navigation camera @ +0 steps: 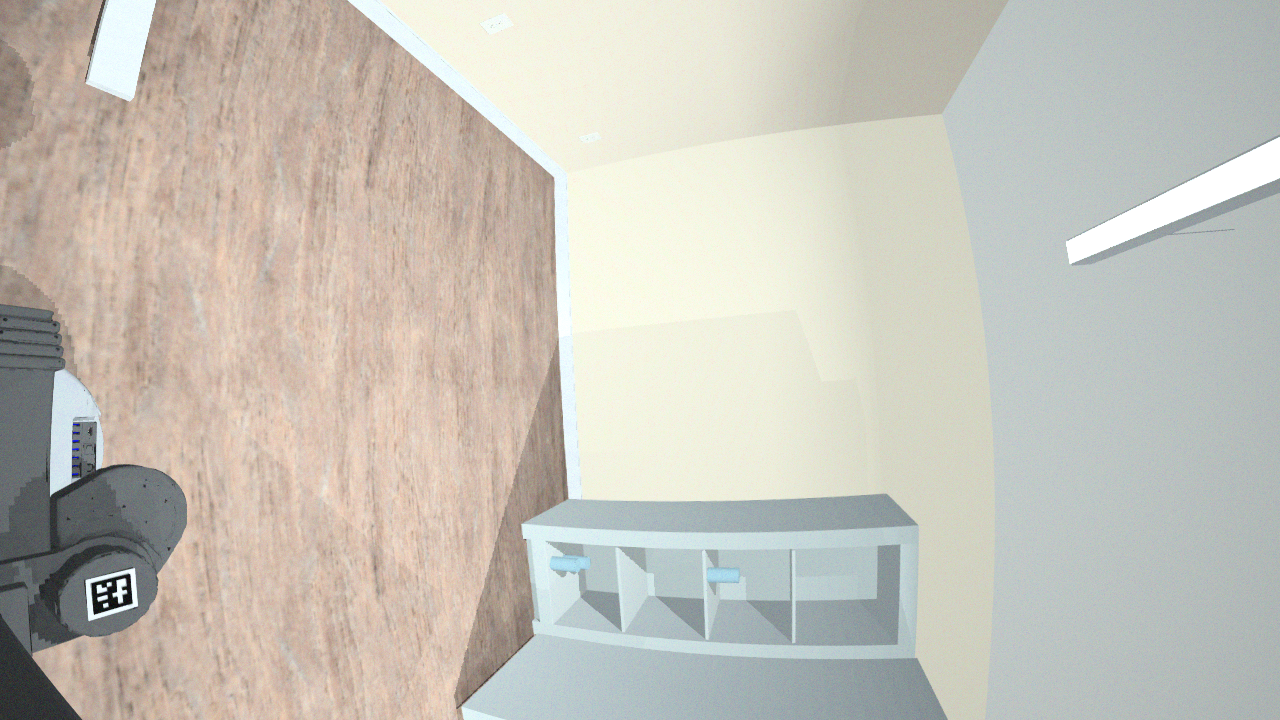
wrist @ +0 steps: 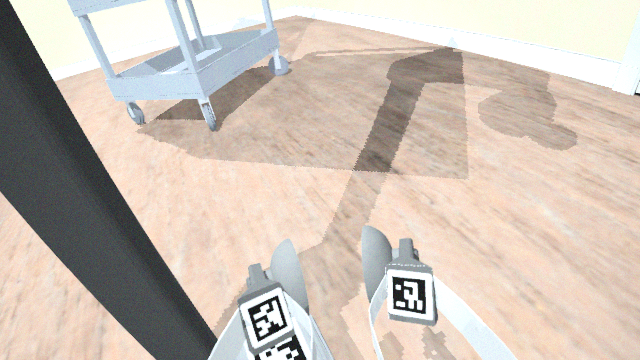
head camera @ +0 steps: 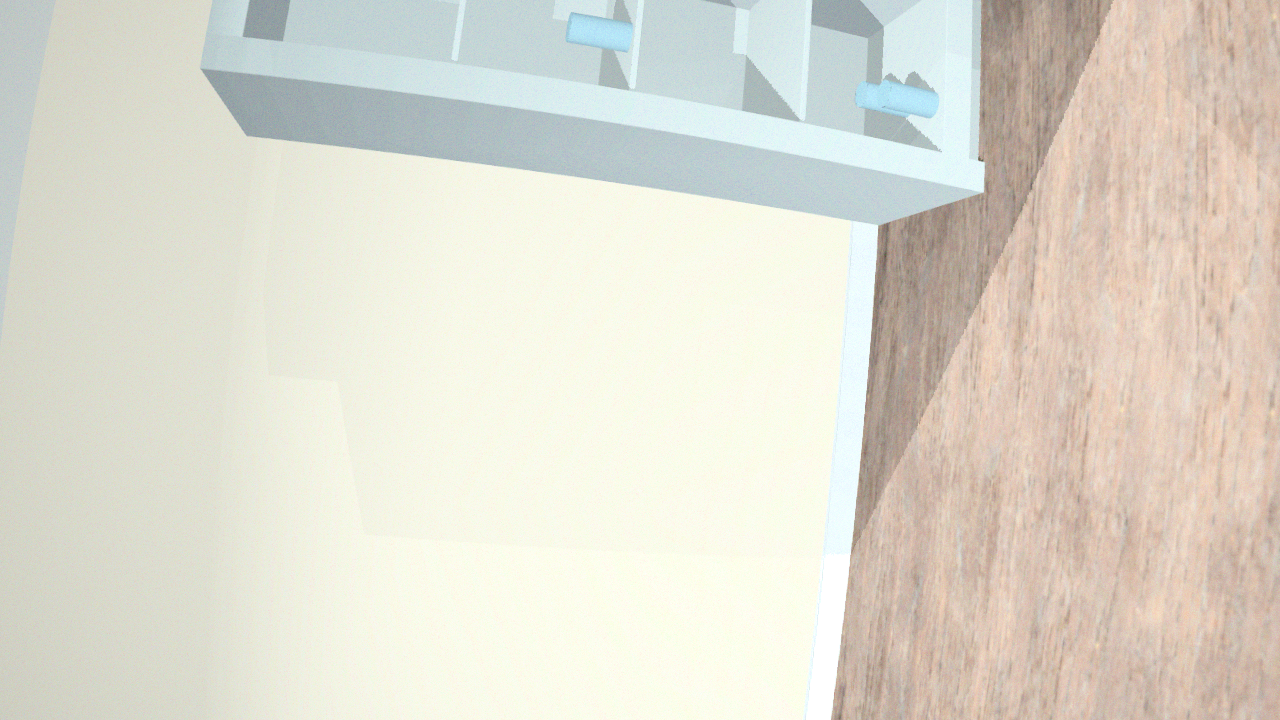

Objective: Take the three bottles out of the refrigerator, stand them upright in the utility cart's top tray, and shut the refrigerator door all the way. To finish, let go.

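The refrigerator (head camera: 554, 147) (navigation camera: 716, 516) stands open-fronted against the wall, sideways in these rotated views. A grey panel (navigation camera: 707, 685), apparently its open door, extends from the far side. One light blue bottle (head camera: 599, 32) (navigation camera: 723, 574) stands upright on an inner shelf. In the lowest compartment is another bottle (head camera: 913, 99) (navigation camera: 565, 563), with what looks like a third bottle (head camera: 867, 95) partly hidden behind it. The utility cart (wrist: 155, 89) shows its lower part in the wrist view; its top tray is out of frame. My gripper (wrist: 331, 257) is open and empty above the floor, away from cart and bottles.
A black pole (wrist: 95, 175) crosses the wrist view's left side. My wrist and arm parts (navigation camera: 111, 528) show at the navigation view's left edge. A white foot of a piece of furniture (navigation camera: 123, 49) is at its top left. A white baseboard (navigation camera: 566, 358) edges the wooden floor (navigation camera: 358, 313).
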